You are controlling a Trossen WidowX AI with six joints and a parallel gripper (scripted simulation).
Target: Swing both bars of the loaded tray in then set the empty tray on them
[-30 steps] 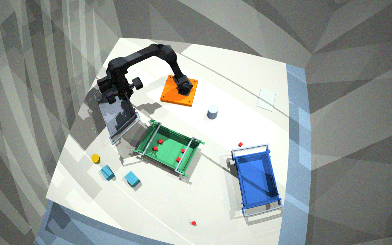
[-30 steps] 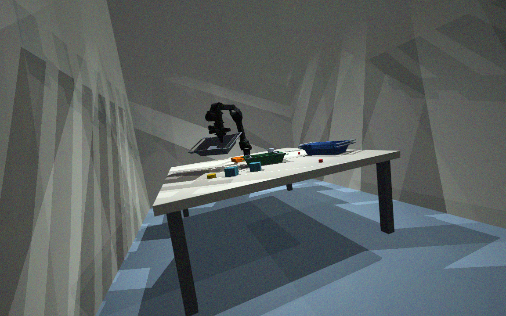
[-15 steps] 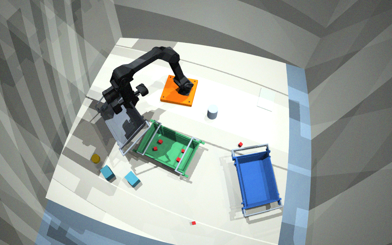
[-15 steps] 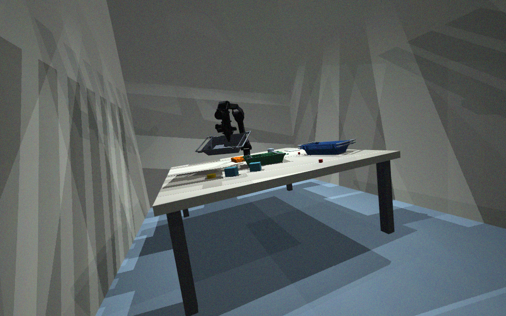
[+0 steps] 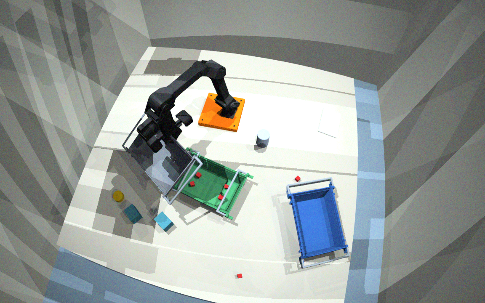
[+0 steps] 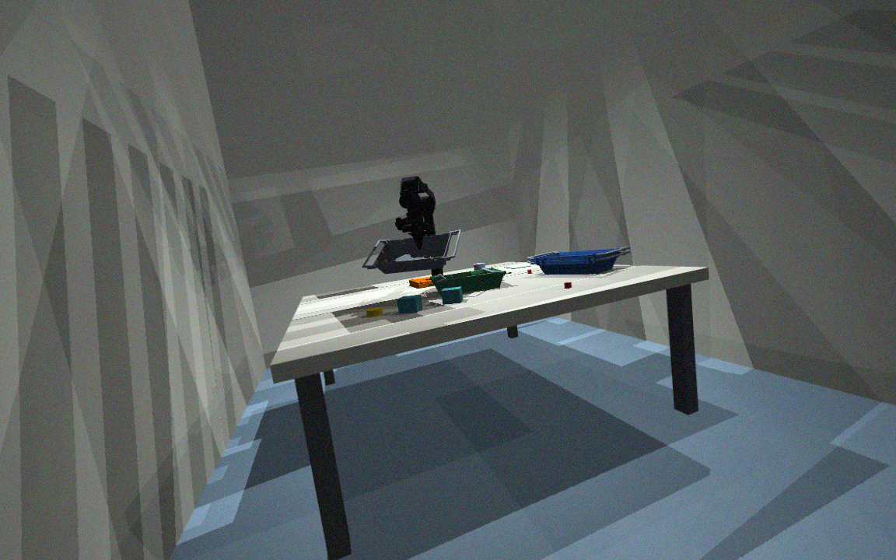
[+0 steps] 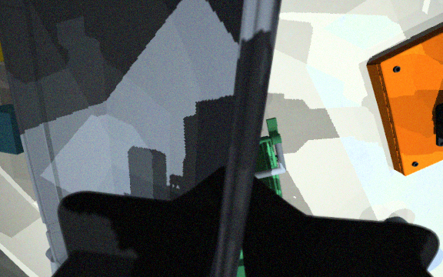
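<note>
The grey tray lies 70 mm ahead of my gripper tip and 40 mm to the right of it. Also, from my gripper tip: white sheet (600 mm to the left, 430 mm behind, 180 mm below); then pale cylinder (310 mm to the left, 210 mm behind, 150 mm below); then yellow disc (260 mm ahead, 210 mm to the right, 170 mm below).
</note>
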